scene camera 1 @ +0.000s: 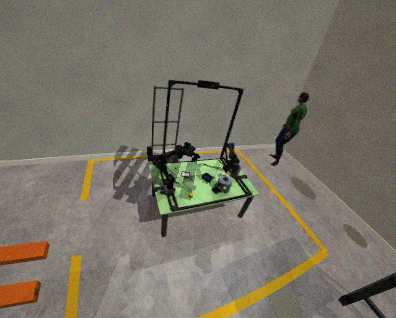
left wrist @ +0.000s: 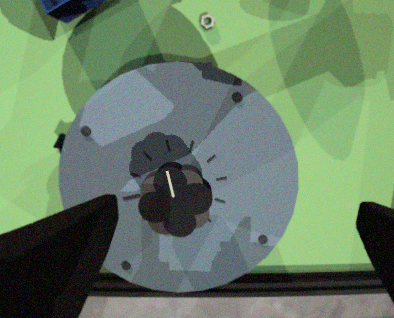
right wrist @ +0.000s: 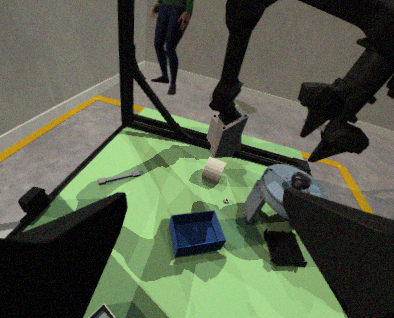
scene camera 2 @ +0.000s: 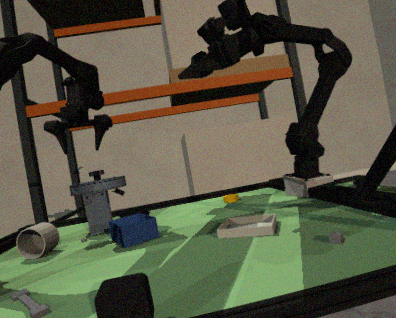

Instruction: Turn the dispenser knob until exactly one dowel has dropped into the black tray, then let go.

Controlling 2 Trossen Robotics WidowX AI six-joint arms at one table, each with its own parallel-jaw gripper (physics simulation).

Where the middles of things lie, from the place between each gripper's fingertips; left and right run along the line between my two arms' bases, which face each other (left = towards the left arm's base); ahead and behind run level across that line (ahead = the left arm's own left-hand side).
Now: right hand 350 mm above the shallow tray (scene camera 2: pixel 259 225), 100 mm past it and 50 mm to the left of it. From my right hand the other things lie so: grey round dispenser (left wrist: pixel 190 113) (270 mm to the left, 260 mm ahead, 210 mm below); dark lobed knob (left wrist: pixel 175 199) (270 mm to the left, 260 mm ahead, 210 mm below); blue bin (scene camera 2: pixel 128 231) (330 mm below, 180 mm to the left, 40 mm ahead).
The dark lobed knob is 20 mm ahead of my left hand, 30 mm to the right of it and 90 mm below it. Also, from my left hand: grey round dispenser 20 mm ahead, 30 mm to the right, 90 mm below; blue bin 190 mm behind, 120 mm to the right, 210 mm below; shallow tray 330 mm behind, 350 mm to the right, 230 mm below.
